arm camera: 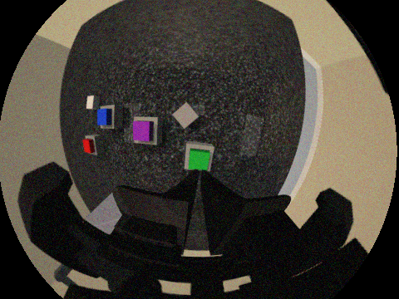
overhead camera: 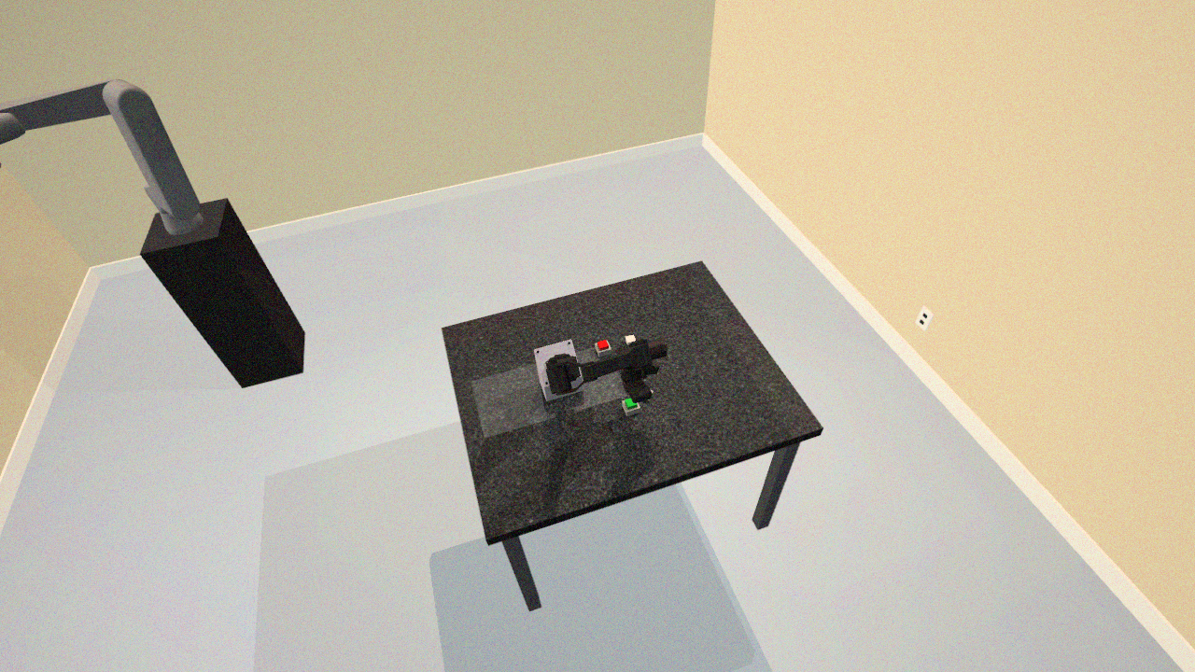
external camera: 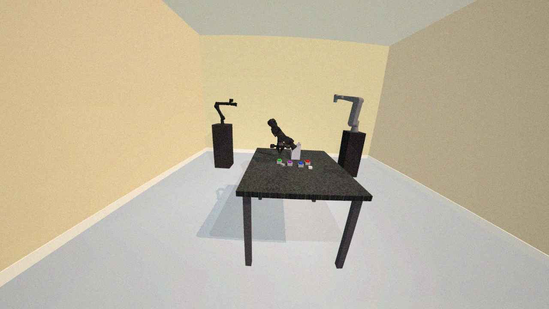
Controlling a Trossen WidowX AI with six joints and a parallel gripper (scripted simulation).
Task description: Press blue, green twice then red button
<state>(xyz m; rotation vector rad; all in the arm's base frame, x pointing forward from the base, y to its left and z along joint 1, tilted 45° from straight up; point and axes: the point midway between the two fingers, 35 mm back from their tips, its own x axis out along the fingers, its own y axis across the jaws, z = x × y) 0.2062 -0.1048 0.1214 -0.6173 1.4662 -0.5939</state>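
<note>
Now: the green button 50 mm below my gripper tip. From my gripper tip the other things lie so: grey block: 70 mm ahead, 30 mm to the left, 80 mm below; then blue button: 60 mm ahead, 200 mm to the left, 50 mm below; then purple button: 30 mm ahead, 100 mm to the left, 50 mm below.
</note>
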